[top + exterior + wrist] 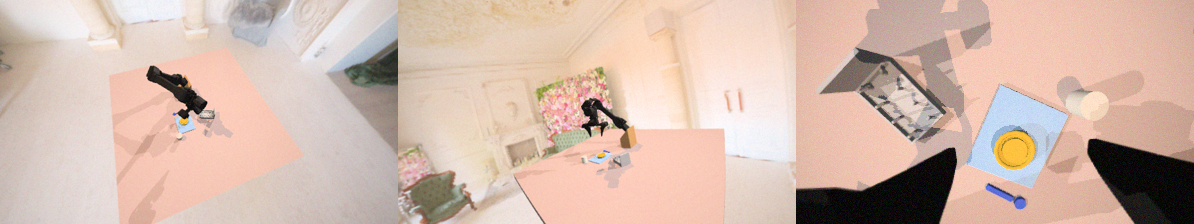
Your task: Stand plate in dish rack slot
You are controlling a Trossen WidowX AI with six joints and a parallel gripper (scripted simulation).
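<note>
The yellow plate is 180 mm below my gripper tip, 60 mm behind it and 50 mm to the right of it. The rest, counted from my gripper tip: dish rack 170 mm below, 150 mm to the left, 30 mm behind; pale cup 170 mm below, 140 mm to the right, 40 mm ahead; light blue mat 190 mm below, 50 mm to the right, 50 mm behind.
</note>
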